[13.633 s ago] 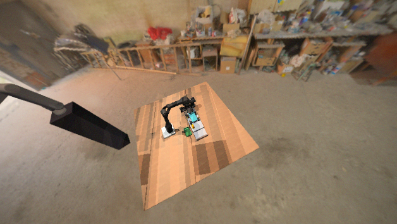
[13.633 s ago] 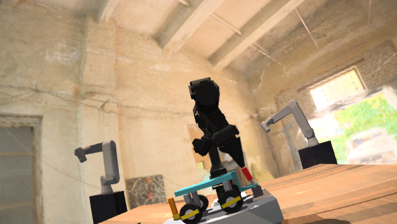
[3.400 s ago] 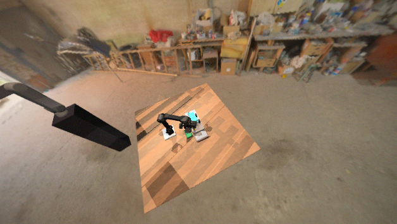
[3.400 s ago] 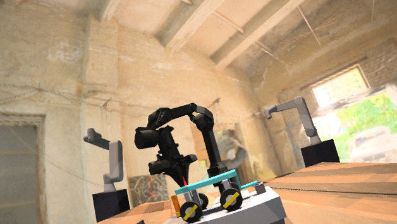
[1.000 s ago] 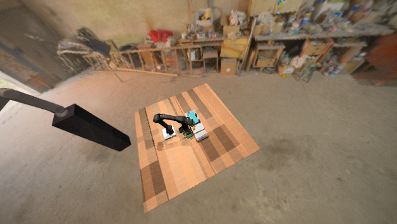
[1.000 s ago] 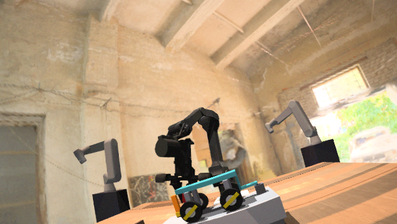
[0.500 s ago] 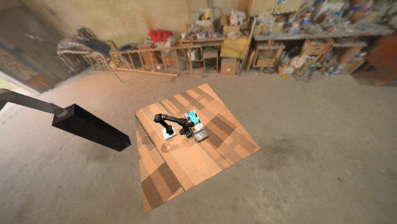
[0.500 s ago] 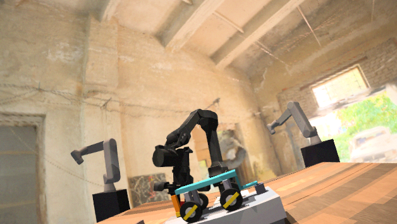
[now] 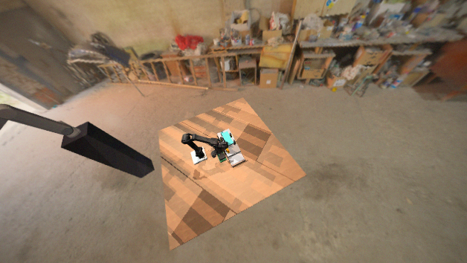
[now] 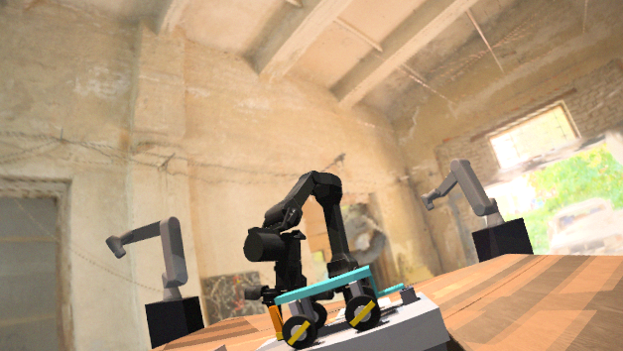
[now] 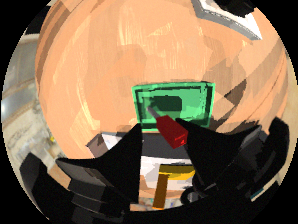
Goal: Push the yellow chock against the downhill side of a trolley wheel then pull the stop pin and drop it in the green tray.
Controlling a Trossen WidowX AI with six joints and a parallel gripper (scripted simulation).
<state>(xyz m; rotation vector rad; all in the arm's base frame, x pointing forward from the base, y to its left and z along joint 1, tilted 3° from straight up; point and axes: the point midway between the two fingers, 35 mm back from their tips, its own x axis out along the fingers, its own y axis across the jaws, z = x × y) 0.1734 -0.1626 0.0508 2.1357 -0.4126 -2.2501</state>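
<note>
The red-headed stop pin lies 1 cm below my gripper tip. Also, from my gripper tip: grey ramp: 15 cm ahead, 10 cm to the left, 1 cm below; then trolley: 15 cm ahead, 9 cm to the left, 6 cm above; then green tray: 6 cm below, 3 cm to the left.
</note>
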